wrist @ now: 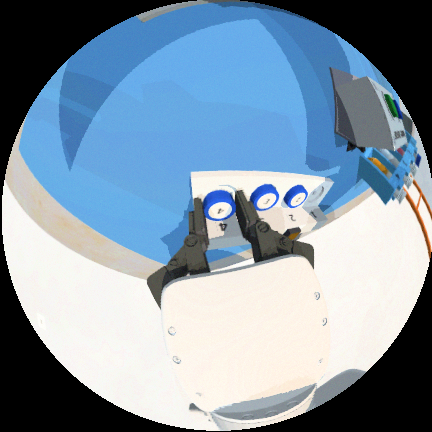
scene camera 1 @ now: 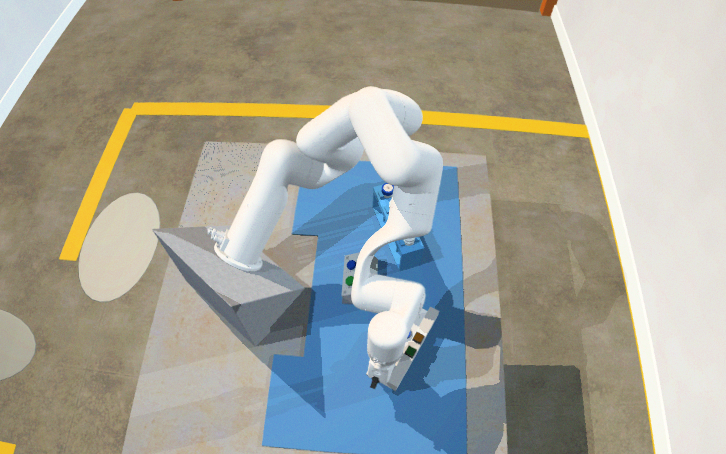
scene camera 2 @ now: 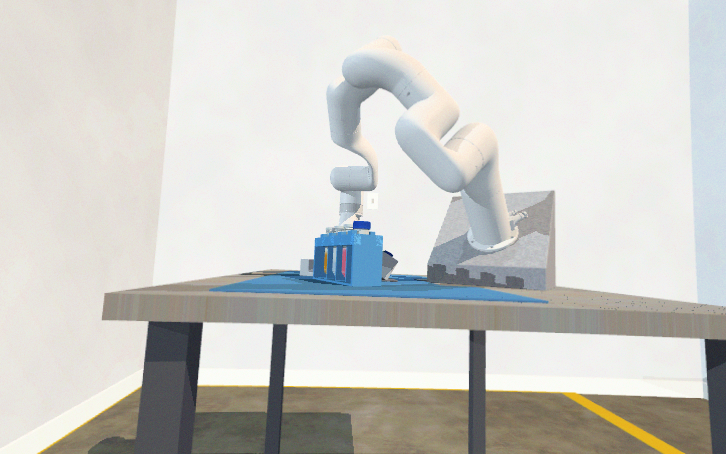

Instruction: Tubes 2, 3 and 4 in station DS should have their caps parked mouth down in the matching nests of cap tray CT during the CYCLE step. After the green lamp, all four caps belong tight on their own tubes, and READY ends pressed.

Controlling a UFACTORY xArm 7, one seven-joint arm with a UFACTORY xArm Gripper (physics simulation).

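Frame: origin at the arm's base, x back, y down, z right, level; metres.
Where they show: gripper, fingertip midpoint: [wrist: 218, 203]; arm's base at its link origin: [scene camera 1: 237, 256] [scene camera 2: 492, 235].
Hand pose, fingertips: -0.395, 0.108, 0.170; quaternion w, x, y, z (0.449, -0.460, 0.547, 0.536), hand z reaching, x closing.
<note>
Each offset is from my fingertips to the top centre of the thing, as dx, dy, dz. "spot": to the spot under its first point.
My gripper [wrist: 218, 203] [scene camera 1: 374, 382] is shut on the blue cap 4 @(-0.005, -0.006, +0.001) [wrist: 219, 205], number side up, over nest 4 of cap tray CT [wrist: 205, 180] [scene camera 1: 430, 316]; whether the cap is seated is unclear. Cap 3 @(-0.020, -0.001, -0.054) [wrist: 264, 197] and cap 2 @(-0.037, -0.001, -0.104) [wrist: 296, 196] sit number side up in their nests. Nest 1 @(spot: -0.050, +0.014, -0.163) [wrist: 318, 189] is empty. Station DS @(+0.032, -0.083, -0.388) [scene camera 2: 367, 262] [scene camera 1: 409, 259] [wrist: 376, 180] is a blue rack holding tubes. A blue cap @(+0.071, -0.102, -0.455) [scene camera 2: 361, 225] [scene camera 1: 387, 189] is on its end tube; the other tubes show no blue caps. The gripper is hidden behind the rack in scene camera 2.
A grey button box @(+0.098, -0.064, -0.219) [scene camera 1: 346, 293] [wrist: 367, 115] with a blue button @(+0.123, -0.055, -0.238) [scene camera 1: 351, 265] and a green button @(+0.116, -0.055, -0.193) [scene camera 1: 349, 280] stands between the rack and the tray. A dark green square @(spot: -0.059, -0.034, -0.046) [scene camera 1: 410, 351] and an amber-brown square @(spot: -0.072, -0.033, -0.084) [scene camera 1: 418, 337] are on the tray's side. The arm crosses above the rack.
</note>
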